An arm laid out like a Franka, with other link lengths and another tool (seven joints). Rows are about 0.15 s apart.
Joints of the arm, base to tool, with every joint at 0 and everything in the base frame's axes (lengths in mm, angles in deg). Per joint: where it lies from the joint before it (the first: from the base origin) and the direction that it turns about. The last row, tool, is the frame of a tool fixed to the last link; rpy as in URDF.
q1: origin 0 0 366.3 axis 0 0 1
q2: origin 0 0 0 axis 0 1 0
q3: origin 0 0 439.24 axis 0 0 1
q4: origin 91.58 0 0 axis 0 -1 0
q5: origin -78.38 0 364.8 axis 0 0 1
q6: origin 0 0 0 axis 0 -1 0
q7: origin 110.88 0 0 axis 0 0 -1
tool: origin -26 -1 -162.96 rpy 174.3 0 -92.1
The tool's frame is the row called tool.
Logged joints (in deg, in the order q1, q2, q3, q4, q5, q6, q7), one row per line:
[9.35 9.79 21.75 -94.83 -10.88 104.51 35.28]
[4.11 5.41 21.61 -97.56 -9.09 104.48 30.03]
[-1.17 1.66 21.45 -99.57 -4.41 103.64 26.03]
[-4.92 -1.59 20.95 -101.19 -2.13 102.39 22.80]
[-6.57 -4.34 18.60 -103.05 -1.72 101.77 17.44]
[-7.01 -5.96 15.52 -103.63 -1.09 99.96 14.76]
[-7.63 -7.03 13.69 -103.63 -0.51 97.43 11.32]
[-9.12 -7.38 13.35 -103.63 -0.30 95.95 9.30]
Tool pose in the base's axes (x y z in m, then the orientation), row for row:
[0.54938 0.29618 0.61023 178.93 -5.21 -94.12]
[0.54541 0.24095 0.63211 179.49 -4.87 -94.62]
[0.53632 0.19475 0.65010 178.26 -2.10 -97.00]
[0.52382 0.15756 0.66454 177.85 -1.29 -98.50]
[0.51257 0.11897 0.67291 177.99 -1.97 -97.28]
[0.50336 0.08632 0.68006 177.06 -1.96 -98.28]
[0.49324 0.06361 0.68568 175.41 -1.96 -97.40]
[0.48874 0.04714 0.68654 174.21 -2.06 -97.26]
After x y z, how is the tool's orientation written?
As angles about the fixed x, y, z axes (roll, pitch, yaw), in degrees.
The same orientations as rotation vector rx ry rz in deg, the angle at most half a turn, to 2 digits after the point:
[119.44 -128.46 4.24]
[119.32 -129.40 4.50]
[117.43 -132.80 0.14]
[115.91 -134.58 -1.22]
[117.05 -133.03 -0.32]
[115.47 -133.61 -1.45]
[115.72 -131.90 -3.30]
[115.26 -131.11 -4.55]

